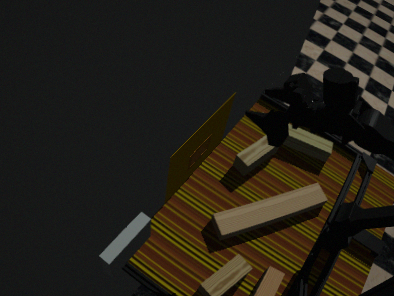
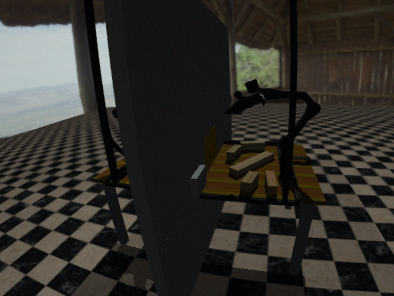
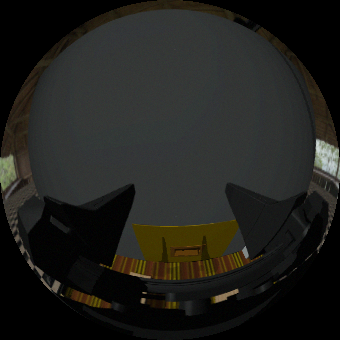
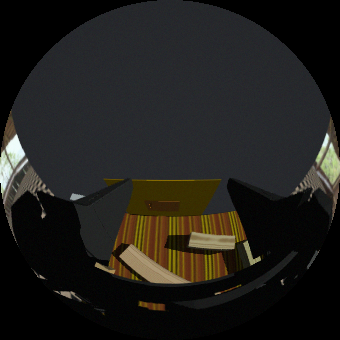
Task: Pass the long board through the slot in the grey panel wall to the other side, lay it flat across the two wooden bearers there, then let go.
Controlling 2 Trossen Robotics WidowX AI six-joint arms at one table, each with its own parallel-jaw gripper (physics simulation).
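Frame: origin at the left arm's base, x back, y left, z down, level; metres.
Seen in the pictures: left gripper, between the fingertips: point(image 3: 181, 188); right gripper, between the fingertips: point(image 1: 255, 101) point(image 2: 226, 111) point(image 4: 181, 183); right arm's base, origin of its link: point(image 1: 331, 241).
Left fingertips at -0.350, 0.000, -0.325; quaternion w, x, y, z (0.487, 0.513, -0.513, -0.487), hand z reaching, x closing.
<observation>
Pixels of each thing's top centre, then the offset from my left fingertips to it, as dx, dy, dz. "*": a spot on its surface instead. Level surfaces: height alone.
- long board, centre of its top: point(image 1: 275, 207) point(image 4: 168, 282) point(image 2: 253, 159) -0.376, -0.014, +0.312
- yellow plate, a spot on its surface: point(image 4: 200, 192) point(image 1: 224, 113) * -0.134, +0.063, +0.187
- slot, a spot on its surface: point(image 3: 186, 246) * -0.082, -0.032, +0.230
- striped table, height of its surface: dz +0.344
- pale block, a spot on its surface: point(image 1: 125, 239) * -0.151, -0.347, +0.244
The long board point(image 1: 270, 210) point(image 2: 251, 164) point(image 4: 150, 265) lies flat on the striped table on the right arm's side of the grey wall point(image 1: 100, 100) point(image 2: 175, 100) point(image 3: 170, 100) point(image 4: 170, 100). A yellow plate point(image 1: 220, 120) point(image 2: 212, 136) point(image 3: 150, 235) point(image 4: 200, 192) on the wall surrounds the slot point(image 3: 186, 246) point(image 4: 164, 205). My right gripper point(image 1: 257, 103) point(image 4: 181, 183) is open and empty above the table, facing the wall. My left gripper point(image 3: 181, 188) is open and empty on the wall's other side. Pale pieces point(image 3: 225, 296) show there in part; whether they are the bearers I cannot tell.
Shorter wooden blocks point(image 1: 255, 155) point(image 1: 310, 142) point(image 1: 226, 277) point(image 1: 270, 282) lie around the board on the striped table point(image 1: 180, 240). A pale block point(image 1: 125, 239) point(image 2: 198, 181) sits at the wall beside the table's edge. Dark upright posts point(image 2: 293, 65) point(image 2: 95, 65) stand on both sides.
</observation>
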